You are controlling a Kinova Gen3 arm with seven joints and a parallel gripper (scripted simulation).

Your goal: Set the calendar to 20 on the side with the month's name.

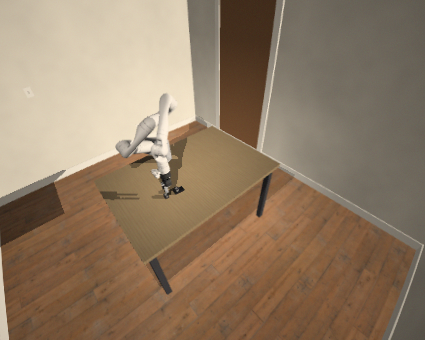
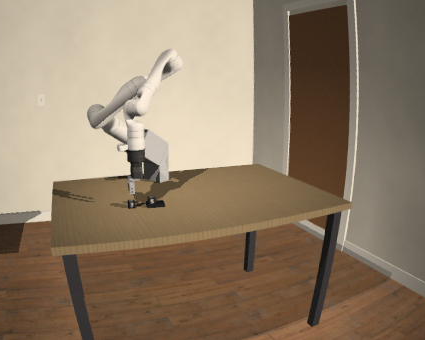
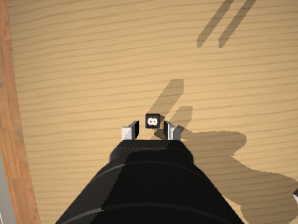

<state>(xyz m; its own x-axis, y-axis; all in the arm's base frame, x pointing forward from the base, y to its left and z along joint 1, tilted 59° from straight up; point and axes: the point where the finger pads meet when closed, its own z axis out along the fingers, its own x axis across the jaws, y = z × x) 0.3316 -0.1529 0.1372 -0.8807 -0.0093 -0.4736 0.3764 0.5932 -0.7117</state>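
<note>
My hand is 70 mm above the dark cube. The rest, counted from my hand: dark tray 40 mm ahead, 90 mm to the left, 80 mm below.
</note>
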